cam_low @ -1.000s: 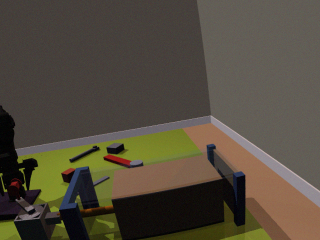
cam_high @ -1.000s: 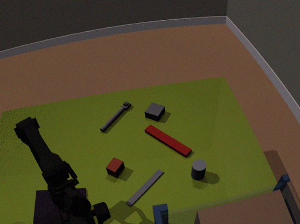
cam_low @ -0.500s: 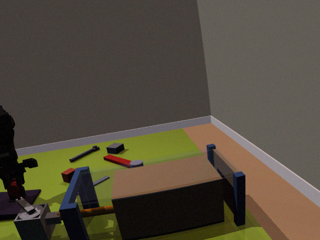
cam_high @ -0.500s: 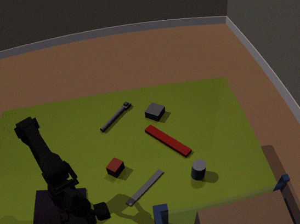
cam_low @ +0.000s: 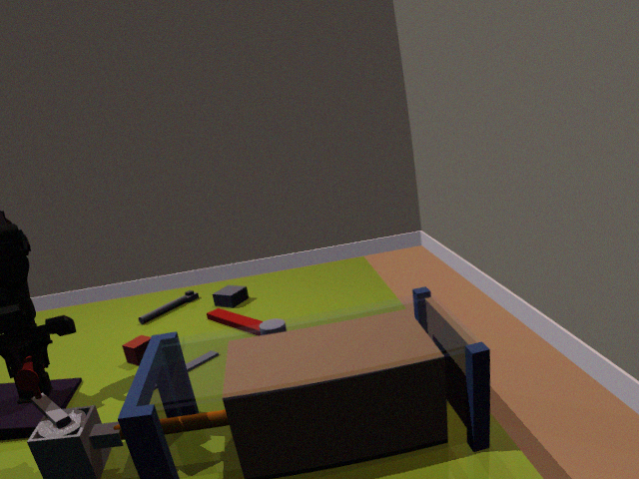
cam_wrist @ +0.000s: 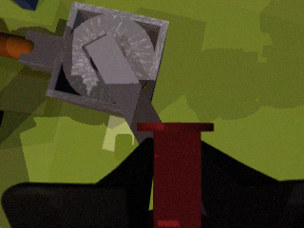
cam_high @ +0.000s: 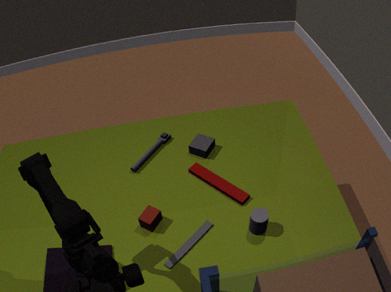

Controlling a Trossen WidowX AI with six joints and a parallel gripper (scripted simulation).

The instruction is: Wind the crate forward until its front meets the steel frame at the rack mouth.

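Now: the winch handle 30 mm below my gripper tip, 20 mm to the right of it and 20 mm ahead of it. Also, from my gripper tip: red crank grip: 20 mm to the left; blue steel frame: 210 mm ahead, 90 mm to the right, 30 mm below; grey winch: 100 mm below, 70 mm to the right, 40 mm ahead.
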